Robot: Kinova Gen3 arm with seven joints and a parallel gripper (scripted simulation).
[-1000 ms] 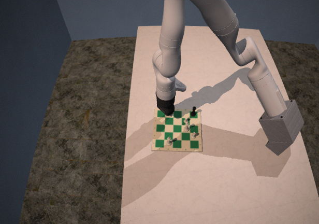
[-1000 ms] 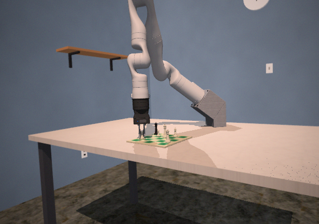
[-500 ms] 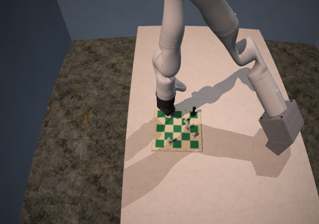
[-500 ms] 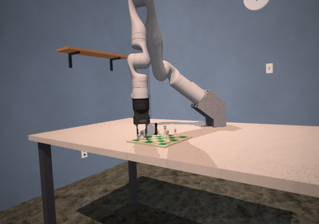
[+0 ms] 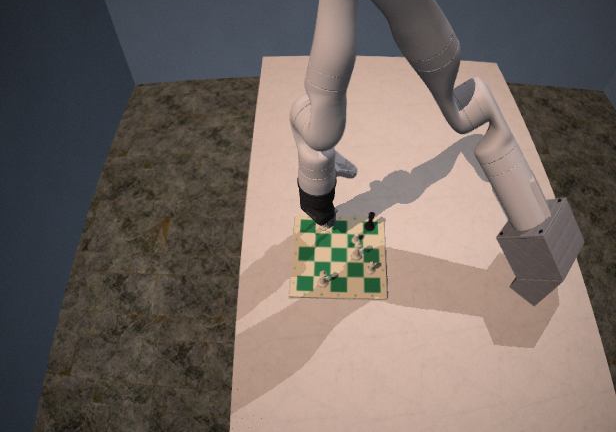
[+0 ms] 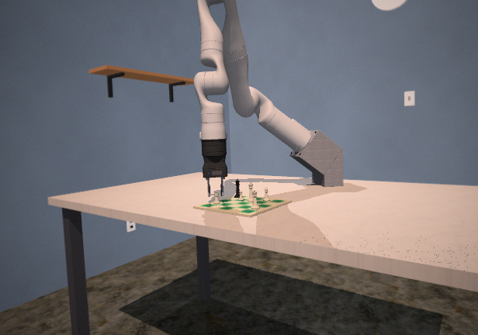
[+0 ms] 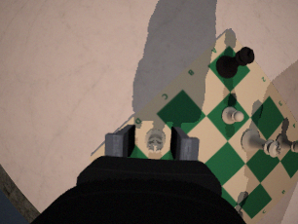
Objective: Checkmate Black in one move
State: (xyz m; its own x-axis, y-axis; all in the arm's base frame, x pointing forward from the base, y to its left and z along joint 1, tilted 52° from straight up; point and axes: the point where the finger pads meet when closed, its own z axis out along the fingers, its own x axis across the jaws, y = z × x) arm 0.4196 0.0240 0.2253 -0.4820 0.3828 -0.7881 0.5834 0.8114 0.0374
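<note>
My gripper is now 3 cm past the chessboard, 8 cm to the right of it and 4 cm above it. From my hand the other things lie so: black piece (11 cm behind, 1 cm to the left, 1 cm below).
</note>
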